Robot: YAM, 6 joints.
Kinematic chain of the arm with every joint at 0, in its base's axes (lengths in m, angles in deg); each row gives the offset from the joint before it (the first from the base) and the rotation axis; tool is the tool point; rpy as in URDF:
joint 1: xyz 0 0 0.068 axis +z
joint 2: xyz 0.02 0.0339 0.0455 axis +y
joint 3: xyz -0.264 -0.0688 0 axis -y
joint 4: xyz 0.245 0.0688 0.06 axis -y
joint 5: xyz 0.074 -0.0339 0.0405 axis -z
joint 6: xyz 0.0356 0 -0.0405 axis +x
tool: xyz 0 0 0 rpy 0 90 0
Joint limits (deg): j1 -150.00..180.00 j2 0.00..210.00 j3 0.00..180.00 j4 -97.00..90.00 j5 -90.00..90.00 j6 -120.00..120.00
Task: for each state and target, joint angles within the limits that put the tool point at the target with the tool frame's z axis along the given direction. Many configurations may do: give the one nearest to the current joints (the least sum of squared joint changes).
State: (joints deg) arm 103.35 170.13 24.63 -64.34 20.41 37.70
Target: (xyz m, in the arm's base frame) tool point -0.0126 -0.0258 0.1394 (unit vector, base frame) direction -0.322 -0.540 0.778
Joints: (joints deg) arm 80.17 181.16 0.11 -51.92 -13.01 37.70
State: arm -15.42 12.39 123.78 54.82 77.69 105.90
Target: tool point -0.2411 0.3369 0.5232 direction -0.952 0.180 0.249
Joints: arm -57.91 36.82 143.96 52.14 45.29 105.90
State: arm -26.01 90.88 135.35 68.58 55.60 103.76
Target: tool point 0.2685 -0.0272 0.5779 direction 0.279 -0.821 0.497
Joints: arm 0.45 85.73 100.00 46.99 55.45 103.76
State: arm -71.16 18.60 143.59 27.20 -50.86 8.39
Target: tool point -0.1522 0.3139 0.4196 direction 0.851 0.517 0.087
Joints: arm -58.30 0.44 102.42 -16.80 -84.99 8.39
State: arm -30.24 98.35 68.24 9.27 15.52 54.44
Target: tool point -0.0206 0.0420 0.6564 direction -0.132 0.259 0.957
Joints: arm -64.12 54.58 102.90 58.57 0.33 54.44
